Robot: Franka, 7 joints.
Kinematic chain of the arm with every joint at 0, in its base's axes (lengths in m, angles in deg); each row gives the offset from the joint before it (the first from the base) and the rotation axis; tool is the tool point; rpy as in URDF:
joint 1: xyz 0 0 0.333 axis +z
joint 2: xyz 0 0 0 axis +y
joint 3: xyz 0 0 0.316 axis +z
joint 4: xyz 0.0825 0 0 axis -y
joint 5: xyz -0.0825 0 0.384 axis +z
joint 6: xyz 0 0 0 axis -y
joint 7: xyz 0.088 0 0 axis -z
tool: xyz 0 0 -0.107 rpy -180 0 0
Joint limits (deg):
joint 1: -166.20..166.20
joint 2: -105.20..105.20
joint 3: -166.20..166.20
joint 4: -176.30..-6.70
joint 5: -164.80..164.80
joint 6: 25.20..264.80
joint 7: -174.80..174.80
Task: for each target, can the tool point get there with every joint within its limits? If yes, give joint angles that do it. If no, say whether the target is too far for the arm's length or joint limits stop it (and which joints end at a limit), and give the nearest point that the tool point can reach.
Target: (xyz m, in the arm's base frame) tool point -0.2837 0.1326 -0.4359
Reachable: no: joint limits stop it (at a limit: joint 2) | nearest point -0.2803 0.1310 -0.3601 | short by 0.076 m
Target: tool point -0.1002 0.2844 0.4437
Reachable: yes | joints 0.36 49.09 138.10 -145.95 125.18 229.95 -142.65
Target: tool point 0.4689 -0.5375 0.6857
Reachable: yes | joints -74.30 48.01 43.68 -38.21 -107.48 192.93 79.23
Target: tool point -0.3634 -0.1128 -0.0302
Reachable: yes | joints -130.07 74.44 -11.59 -105.92 -55.69 57.08 44.63
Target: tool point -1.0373 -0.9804 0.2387
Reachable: no: too far | nearest point -0.6221 -0.5880 0.2764 | short by 0.573 m
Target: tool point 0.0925 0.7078 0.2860
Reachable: yes | joints 81.79 68.01 27.89 -40.37 -81.79 47.85 -81.12
